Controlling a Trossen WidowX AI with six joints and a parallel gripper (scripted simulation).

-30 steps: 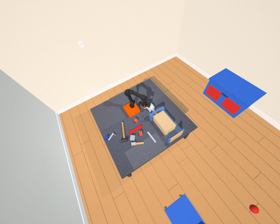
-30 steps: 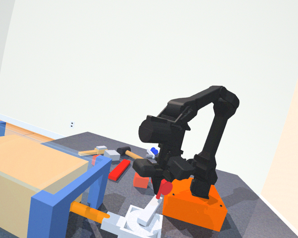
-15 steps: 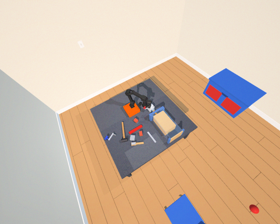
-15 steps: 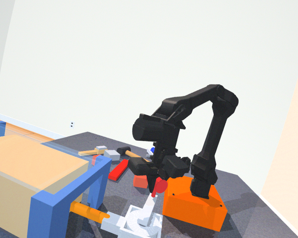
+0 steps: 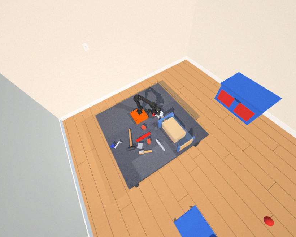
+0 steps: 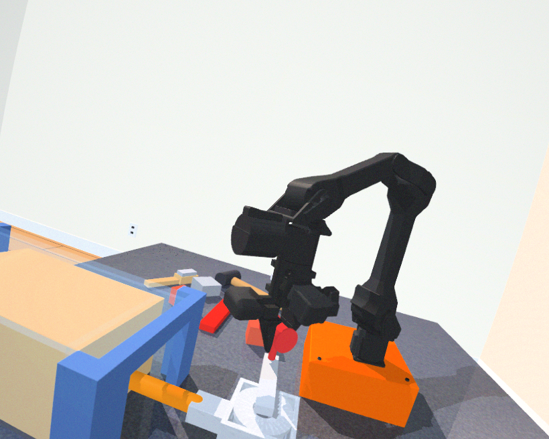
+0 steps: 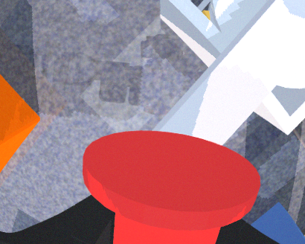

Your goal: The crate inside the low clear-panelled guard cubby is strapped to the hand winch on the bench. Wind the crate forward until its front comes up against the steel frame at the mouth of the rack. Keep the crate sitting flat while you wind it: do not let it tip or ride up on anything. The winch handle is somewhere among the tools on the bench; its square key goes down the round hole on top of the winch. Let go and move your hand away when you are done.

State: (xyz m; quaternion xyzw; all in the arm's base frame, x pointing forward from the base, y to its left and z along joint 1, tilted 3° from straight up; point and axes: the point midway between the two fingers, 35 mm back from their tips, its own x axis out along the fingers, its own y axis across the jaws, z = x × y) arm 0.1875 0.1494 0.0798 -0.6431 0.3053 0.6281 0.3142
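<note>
Right now my gripper tip is 40 mm to the right of the winch handle and 10 mm above it. The rest, counted from my gripper tip: blue frame: 150 mm ahead, 100 mm to the left, 10 mm below; white winch: 90 mm to the left, 80 mm below, 30 mm behind; red knob: 20 mm above.
</note>
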